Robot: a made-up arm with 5 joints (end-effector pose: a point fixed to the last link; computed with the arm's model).
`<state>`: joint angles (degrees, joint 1 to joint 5).
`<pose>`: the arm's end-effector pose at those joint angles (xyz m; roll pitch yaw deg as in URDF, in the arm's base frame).
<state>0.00 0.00 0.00 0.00 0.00</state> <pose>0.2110 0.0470 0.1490 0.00 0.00 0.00</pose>
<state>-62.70 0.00 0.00 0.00 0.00</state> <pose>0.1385 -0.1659 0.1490 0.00 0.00 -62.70</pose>
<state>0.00 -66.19 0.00 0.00 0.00</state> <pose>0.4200 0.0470 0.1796 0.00 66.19 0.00</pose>
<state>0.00 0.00 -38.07 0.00 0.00</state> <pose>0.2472 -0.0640 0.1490 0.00 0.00 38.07</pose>
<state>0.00 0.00 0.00 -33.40 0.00</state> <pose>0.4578 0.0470 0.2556 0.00 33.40 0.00</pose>
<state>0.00 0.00 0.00 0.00 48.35</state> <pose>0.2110 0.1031 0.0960 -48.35 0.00 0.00</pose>
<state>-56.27 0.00 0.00 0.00 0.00</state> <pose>0.1563 -0.1494 0.1490 0.00 0.00 -56.27</pose>
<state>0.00 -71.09 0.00 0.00 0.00</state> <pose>0.4347 0.0470 0.1721 0.00 71.09 0.00</pose>
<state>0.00 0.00 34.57 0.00 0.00</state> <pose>0.2443 0.1480 0.1490 0.00 0.00 -34.57</pose>
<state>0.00 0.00 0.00 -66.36 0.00</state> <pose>0.7193 0.0470 0.2103 0.00 66.36 0.00</pose>
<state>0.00 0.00 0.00 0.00 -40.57</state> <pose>0.2110 -0.0183 0.1478 40.57 0.00 0.00</pose>
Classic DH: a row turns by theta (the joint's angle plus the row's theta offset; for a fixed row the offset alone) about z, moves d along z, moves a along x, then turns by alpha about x. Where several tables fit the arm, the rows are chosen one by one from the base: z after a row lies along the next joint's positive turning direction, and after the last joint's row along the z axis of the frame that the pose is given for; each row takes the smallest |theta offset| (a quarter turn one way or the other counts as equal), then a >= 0, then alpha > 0; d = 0 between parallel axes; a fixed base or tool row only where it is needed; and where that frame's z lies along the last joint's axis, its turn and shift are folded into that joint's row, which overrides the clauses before.
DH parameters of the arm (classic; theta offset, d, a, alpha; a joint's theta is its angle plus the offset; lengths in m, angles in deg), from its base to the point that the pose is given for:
joint 1: 0 0.004 0.339 90
joint 2: 0 -0.044 0.051 90
joint 3: 0 0.213 0.122 -90
joint 4: 90 0.028 0.269 -90
joint 5: 90 0.301 0.031 90
tool (fixed): -90 0.089 0 0

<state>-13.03 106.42 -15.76 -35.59 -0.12</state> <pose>0.0728 0.0550 0.0596 -40.16 -66.24 20.21</pose>
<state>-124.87 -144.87 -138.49 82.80 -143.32</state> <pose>0.0983 0.0762 0.2744 -72.42 49.23 -117.56</pose>
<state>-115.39 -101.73 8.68 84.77 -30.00</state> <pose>0.0722 0.0613 0.3153 21.12 16.90 -116.21</pose>
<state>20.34 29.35 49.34 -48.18 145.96</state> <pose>0.3259 0.1215 0.1580 -121.55 25.89 -13.87</pose>
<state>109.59 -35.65 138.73 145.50 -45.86</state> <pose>0.0661 -0.1402 -0.4724 -111.41 -5.70 142.70</pose>
